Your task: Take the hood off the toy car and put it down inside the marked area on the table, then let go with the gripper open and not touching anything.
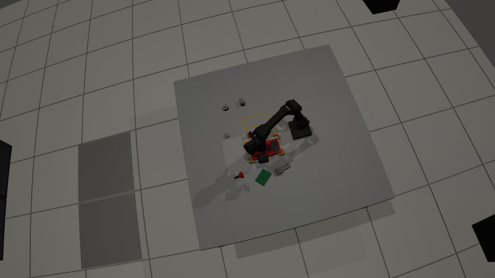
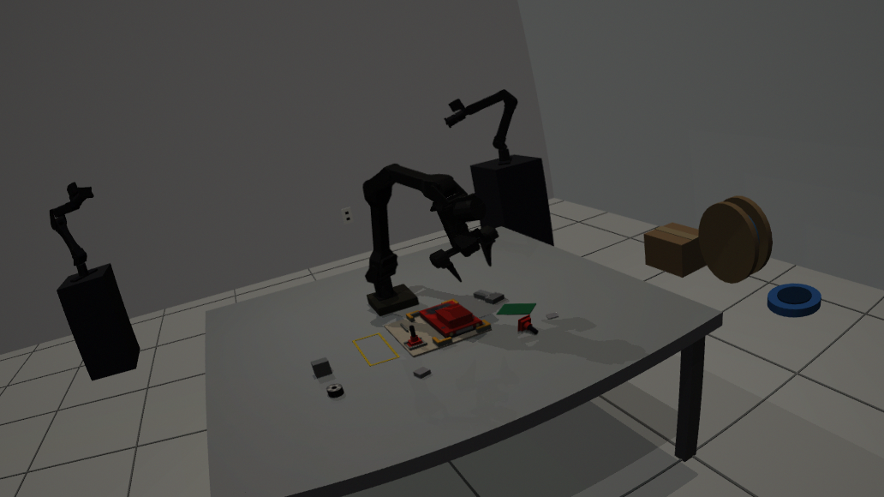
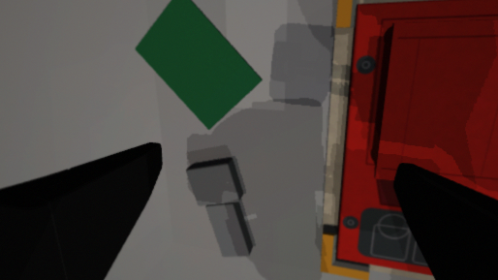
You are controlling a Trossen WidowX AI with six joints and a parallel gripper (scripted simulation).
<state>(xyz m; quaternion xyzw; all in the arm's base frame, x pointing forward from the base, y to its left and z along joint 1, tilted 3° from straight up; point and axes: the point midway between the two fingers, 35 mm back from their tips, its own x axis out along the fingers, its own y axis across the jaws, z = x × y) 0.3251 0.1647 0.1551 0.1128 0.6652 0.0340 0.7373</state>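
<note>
My gripper tip is now 8 cm to the left of the red hood and 9 cm above it. Round my gripper tip: grey cube (1 cm ahead, 48 cm to the right, 12 cm below); green plate (3 cm ahead, 10 cm to the left, 13 cm below).
</note>
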